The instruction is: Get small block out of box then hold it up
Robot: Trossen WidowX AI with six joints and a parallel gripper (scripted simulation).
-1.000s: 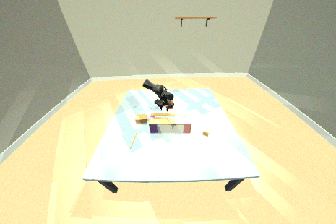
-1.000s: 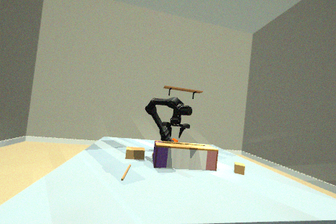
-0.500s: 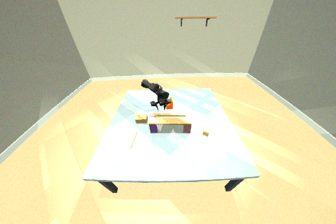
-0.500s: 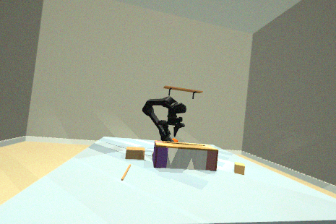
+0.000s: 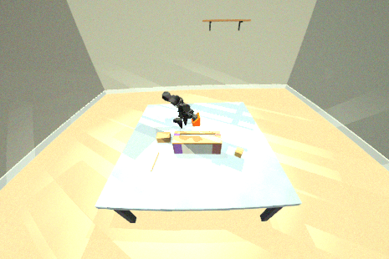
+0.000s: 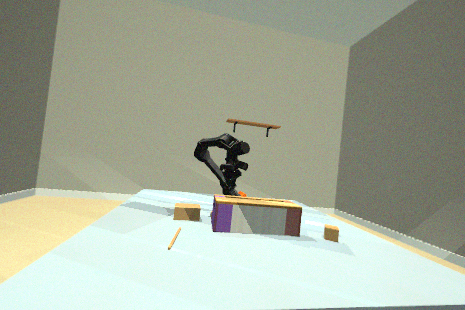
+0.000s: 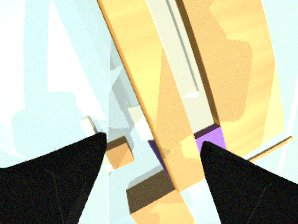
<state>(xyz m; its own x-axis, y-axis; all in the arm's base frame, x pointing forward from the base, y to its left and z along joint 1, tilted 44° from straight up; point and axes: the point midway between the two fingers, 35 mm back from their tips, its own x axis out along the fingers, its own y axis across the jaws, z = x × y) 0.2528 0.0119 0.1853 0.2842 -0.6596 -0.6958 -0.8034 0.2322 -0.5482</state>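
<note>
Now: the tan block 150 mm below my gripper tip, 60 mm to the right of it and 50 mm behind it. The rest, counted from my gripper tip: box: 100 mm to the left, 100 mm below, 50 mm ahead; then thin yellow stick: 250 mm to the right, 200 mm ahead, 160 mm below.
</note>
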